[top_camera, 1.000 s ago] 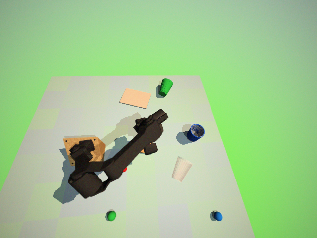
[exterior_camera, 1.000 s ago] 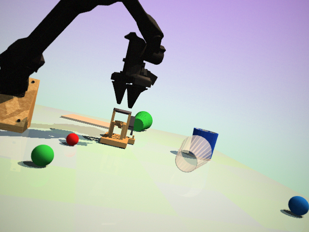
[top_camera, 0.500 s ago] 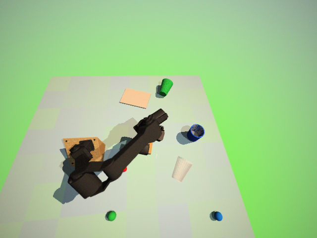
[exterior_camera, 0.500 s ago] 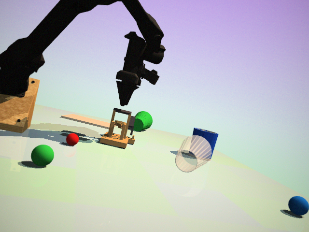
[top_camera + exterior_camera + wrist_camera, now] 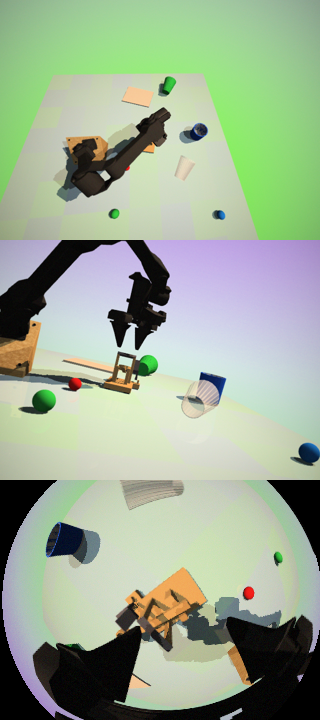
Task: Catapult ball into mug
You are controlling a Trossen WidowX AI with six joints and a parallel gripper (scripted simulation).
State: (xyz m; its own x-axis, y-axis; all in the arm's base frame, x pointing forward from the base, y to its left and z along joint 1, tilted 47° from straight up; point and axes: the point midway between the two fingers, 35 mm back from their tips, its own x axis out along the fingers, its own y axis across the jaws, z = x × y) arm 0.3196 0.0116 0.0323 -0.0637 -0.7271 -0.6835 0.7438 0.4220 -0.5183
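Now: the catapult frame 50 mm below my gripper tip, 40 mm to the left of it and 10 mm ahead of it. Also, from my gripper tip: blue mug: 330 mm ahead, 100 mm below, 30 mm to the left; then wooden catapult: 80 mm below, 60 mm to the left, 40 mm ahead; then red ball: 140 mm behind, 120 mm to the right, 110 mm below.
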